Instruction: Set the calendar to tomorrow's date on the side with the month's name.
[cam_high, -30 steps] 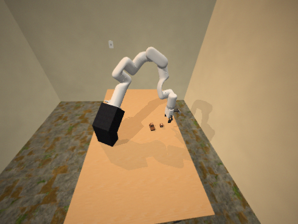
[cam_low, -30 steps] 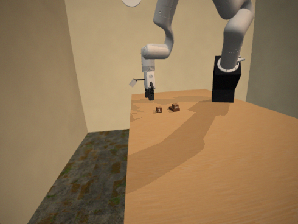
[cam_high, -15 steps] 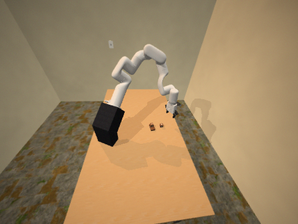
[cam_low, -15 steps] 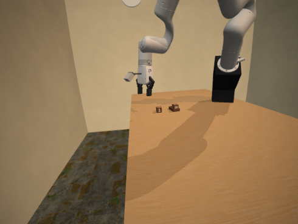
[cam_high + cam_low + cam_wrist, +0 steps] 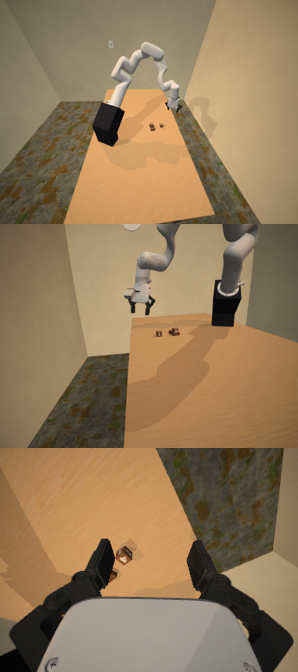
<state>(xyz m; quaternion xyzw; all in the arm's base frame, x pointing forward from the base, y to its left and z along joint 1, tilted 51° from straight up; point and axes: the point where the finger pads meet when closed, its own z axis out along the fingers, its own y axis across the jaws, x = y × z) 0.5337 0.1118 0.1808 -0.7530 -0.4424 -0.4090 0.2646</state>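
Now: the brown digit cube 9 cm behind my hand, 9 cm to the right of it and 15 cm below it.
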